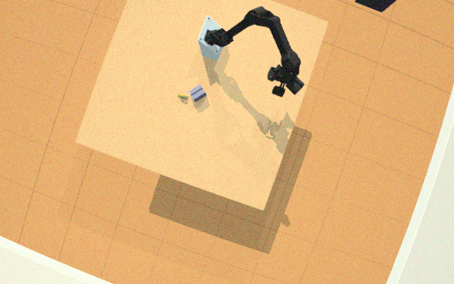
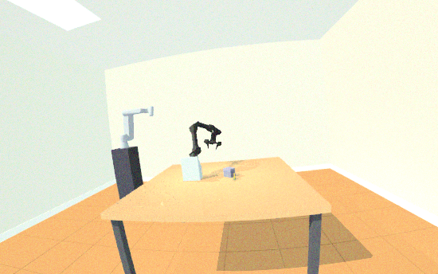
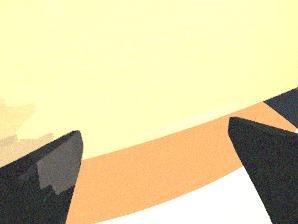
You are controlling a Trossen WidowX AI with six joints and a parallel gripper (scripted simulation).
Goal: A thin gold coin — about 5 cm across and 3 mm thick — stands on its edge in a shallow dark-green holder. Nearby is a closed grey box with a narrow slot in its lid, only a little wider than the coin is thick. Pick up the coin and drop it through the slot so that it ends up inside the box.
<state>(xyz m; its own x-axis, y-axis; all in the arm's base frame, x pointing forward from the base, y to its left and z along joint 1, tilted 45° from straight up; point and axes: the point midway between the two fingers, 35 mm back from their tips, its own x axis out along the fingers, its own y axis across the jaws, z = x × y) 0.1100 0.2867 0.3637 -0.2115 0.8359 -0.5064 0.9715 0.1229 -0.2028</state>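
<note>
Now: the gold coin 23 cm ahead of my gripper tip, 55 cm to the right of it and 16 cm below it.
</note>
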